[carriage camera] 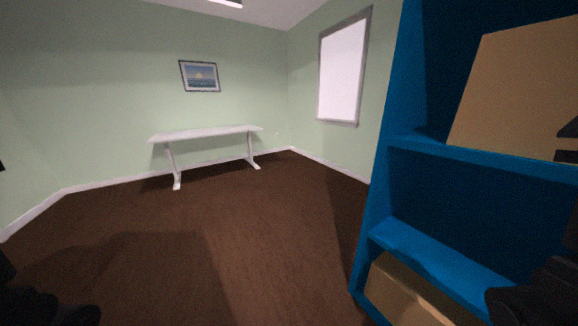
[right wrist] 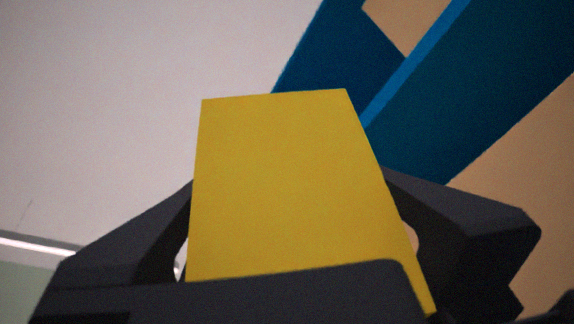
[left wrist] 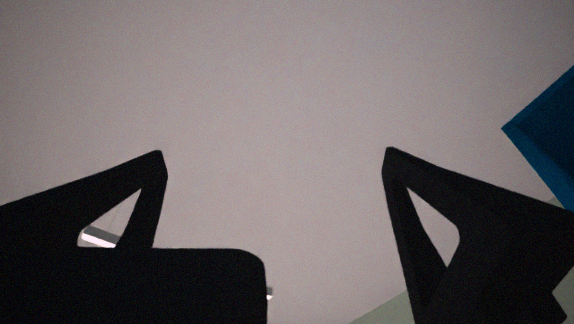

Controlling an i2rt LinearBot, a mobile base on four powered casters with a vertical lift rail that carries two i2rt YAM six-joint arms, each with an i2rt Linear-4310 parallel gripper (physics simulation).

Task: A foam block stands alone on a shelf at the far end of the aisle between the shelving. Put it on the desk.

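Frame: origin at the left arm's base, x ahead, y right, z down, level; centimetres.
Seen in the pictures: left gripper, fingertip midpoint: [left wrist: 273, 161]; right gripper, fingertip midpoint: [right wrist: 281, 173].
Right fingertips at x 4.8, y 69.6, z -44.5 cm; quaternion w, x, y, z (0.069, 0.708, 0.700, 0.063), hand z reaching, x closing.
Note:
Pixels of each thing's top centre, then the offset from my right fingertips to it. "spot": a spot on its surface instead. Level surfaces: height alone.
- yellow foam block, middle of its top: [right wrist: 277, 134] dx -0.5, dy +0.0, dz -2.1 cm
- white desk, its level: dz +43.5 cm
- large cardboard box, surface spot: [carriage camera: 520, 90] spot: dx +21.0, dy +16.5, dz +2.0 cm
The yellow foam block [right wrist: 285, 185] stands up between the fingers of my right gripper [right wrist: 281, 173] in the right wrist view, which is shut on it. The block does not show in the carriage camera view. The white desk [carriage camera: 207, 133] stands against the far green wall, left of the middle in the carriage camera view, well away from me. My left gripper [left wrist: 273, 161] is open and empty, with the ceiling behind it. Dark parts of both arms show at the lower corners of the carriage camera view; the fingertips are not clearly seen there.
A blue shelf unit [carriage camera: 376, 200] [left wrist: 530, 155] [right wrist: 397, 75] stands close on the right. It holds a large cardboard box [carriage camera: 520, 90] on an upper shelf and another cardboard box [carriage camera: 395, 290] at the bottom. A picture [carriage camera: 200, 76] hangs above the desk, and a window [carriage camera: 342, 72] is on the right wall.

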